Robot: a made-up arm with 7 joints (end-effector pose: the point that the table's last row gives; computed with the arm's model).
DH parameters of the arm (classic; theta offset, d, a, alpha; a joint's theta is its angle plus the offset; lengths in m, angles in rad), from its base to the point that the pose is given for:
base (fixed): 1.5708 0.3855 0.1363 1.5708
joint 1: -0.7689 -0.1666 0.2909 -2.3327
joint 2: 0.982 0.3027 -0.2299 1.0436
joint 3: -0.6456 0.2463 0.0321 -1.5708
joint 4: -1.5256 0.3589 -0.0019 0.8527
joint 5: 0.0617 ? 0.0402 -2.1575
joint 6: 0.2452 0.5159 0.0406 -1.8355
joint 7: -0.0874 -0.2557 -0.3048 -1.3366
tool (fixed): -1.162 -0.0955 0 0
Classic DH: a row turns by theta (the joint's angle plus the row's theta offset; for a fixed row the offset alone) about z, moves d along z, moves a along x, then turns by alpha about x.
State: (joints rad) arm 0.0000 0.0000 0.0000 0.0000 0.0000 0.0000 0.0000
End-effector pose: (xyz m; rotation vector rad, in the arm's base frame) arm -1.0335 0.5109 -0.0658 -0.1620 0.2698 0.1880
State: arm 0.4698 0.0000 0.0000 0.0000 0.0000 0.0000 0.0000
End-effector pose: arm -1.0335 0.6746 0.1527 0.3036 0.2192 0.2463
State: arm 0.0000 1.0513 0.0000 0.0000 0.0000 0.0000 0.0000
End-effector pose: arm -0.9724 0.0269 0.4836 -0.9164 0.8164 0.6765
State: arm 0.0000 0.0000 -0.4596 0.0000 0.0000 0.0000 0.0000
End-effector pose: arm -0.6891 0.5109 -0.3578 -0.2002 -0.1875 0.1459
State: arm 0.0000 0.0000 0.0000 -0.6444 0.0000 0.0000 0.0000
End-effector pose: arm -1.0335 0.8928 -0.0939 0.4766 0.1981 0.2660
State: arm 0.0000 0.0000 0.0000 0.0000 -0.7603 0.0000 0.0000
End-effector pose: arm -0.9944 1.0530 -0.0562 0.4085 0.2266 -0.3161
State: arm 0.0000 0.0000 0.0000 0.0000 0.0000 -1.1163 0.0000
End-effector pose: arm -0.6835 0.3551 -0.1458 0.0095 0.2352 1.2958
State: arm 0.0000 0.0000 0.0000 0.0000 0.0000 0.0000 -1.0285
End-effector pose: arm -1.0142 0.6471 0.2158 -1.1448 0.5427 0.0272
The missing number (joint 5, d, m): -0.0364
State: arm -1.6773 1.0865 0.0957 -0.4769 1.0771 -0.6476 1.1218
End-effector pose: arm -0.5371 0.0502 0.6971 -0.4473 2.3137 -0.5240
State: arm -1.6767 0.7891 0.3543 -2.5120 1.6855 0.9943 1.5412
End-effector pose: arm -0.8746 -0.4507 -0.8781 0.1120 -0.3952 0.3157
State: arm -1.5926 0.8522 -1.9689 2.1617 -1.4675 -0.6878 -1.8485
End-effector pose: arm 0.1336 -0.3637 -0.0506 1.3114 2.4832 0.9069
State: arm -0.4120 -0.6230 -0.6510 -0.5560 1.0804 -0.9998 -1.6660
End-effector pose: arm -0.3506 0.3108 -0.0058 -2.5353 -1.0853 0.0039
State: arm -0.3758 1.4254 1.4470 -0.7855 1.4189 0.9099 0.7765
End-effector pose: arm -0.6697 0.9020 0.8928 -0.9895 1.8068 -0.1612
